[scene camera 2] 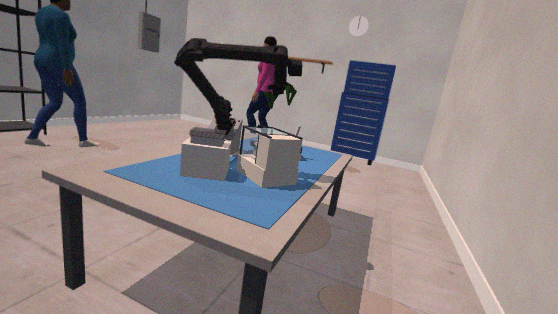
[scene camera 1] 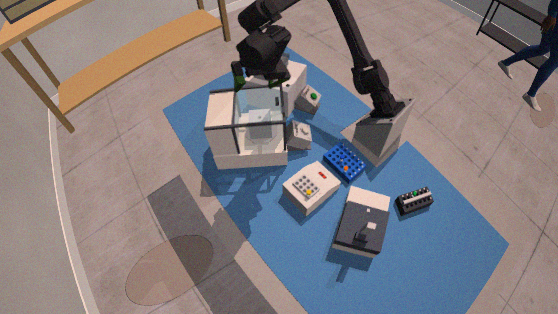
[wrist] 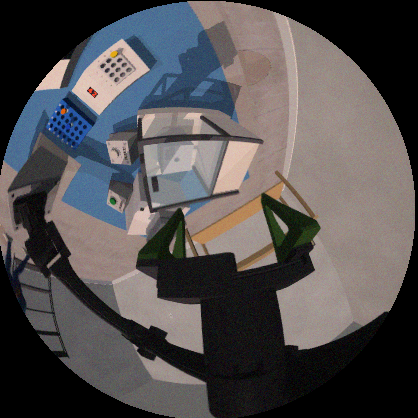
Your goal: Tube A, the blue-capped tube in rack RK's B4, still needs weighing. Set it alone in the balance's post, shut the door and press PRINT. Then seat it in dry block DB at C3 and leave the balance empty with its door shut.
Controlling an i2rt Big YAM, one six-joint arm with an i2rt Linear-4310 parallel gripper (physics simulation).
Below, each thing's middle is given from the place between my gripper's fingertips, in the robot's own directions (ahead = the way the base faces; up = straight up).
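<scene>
My hand is 21 cm above the balance (scene camera 1: 245, 129) and 6 cm to the left of it. Going by their middles, the balance is the nearest to my hand of the things named here. As for the grey-topped box (scene camera 2: 206, 154), it is 23 cm below my hand, and it sits 19 cm to the right of it and 23 cm behind it.
</scene>
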